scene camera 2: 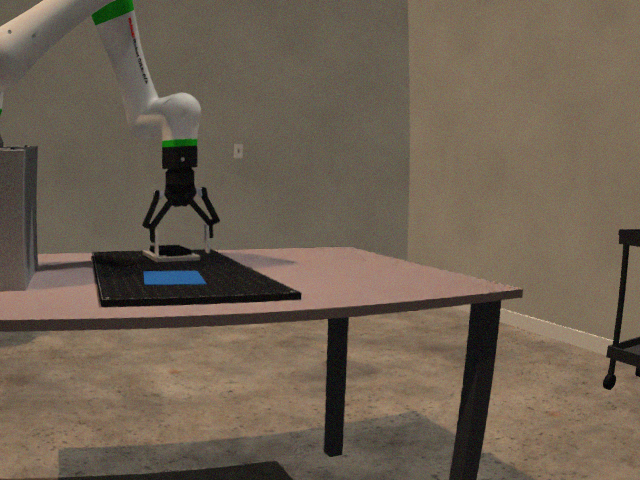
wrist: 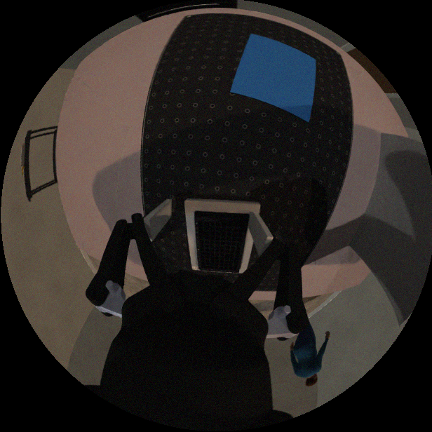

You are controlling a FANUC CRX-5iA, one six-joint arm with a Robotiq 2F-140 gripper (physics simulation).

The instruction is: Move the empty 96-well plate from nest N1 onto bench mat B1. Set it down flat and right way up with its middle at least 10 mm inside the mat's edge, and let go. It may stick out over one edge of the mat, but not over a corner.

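Frame: origin at the arm's base, x right, y back, z down, level; metres.
Where they show: gripper, fingertip midpoint: (scene camera 2: 182,254).
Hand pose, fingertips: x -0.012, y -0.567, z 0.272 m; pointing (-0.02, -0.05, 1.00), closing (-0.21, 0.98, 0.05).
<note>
Things, the pixels of their top centre, and the offset from my fingertips. Level surfaces: height alone.
- black 96-well plate, top centre: (scene camera 2: 169,247) dx -0.063, dy +0.011, dz -0.010 m
- light grey frame, top centre: (scene camera 2: 169,251) dx -0.063, dy +0.011, dz +0.001 m
- Bench mat B1, surface height: dz +0.014 m
- black perforated board, surface height: dz +0.016 m
- pink table, surface height: dz +0.029 m
The black 96-well plate (scene camera 2: 174,250) (wrist: 221,243) sits in nest N1, a light grey frame (scene camera 2: 180,258) (wrist: 222,205), at the back of the black board. Bench mat B1 (scene camera 2: 174,277) (wrist: 278,75) is a flat blue rectangle nearer the front of the board in the scene view. My gripper (scene camera 2: 181,250) (wrist: 210,213) is open and points down over the nest, its light finger pads on either side of the plate and nothing between them. In the wrist view one pad overlaps the nest's right wall, while the left pad stands apart from the nest. Exact fingertip height is unclear.
The black perforated board (scene camera 2: 248,289) (wrist: 195,135) lies on the pink table (scene camera 2: 351,279) (wrist: 110,100). A grey block (scene camera 2: 14,217) stands left of the board in the scene view. A black cart (scene camera 2: 624,294) stands off at the right. A person in blue (wrist: 306,355) shows in the wrist view.
</note>
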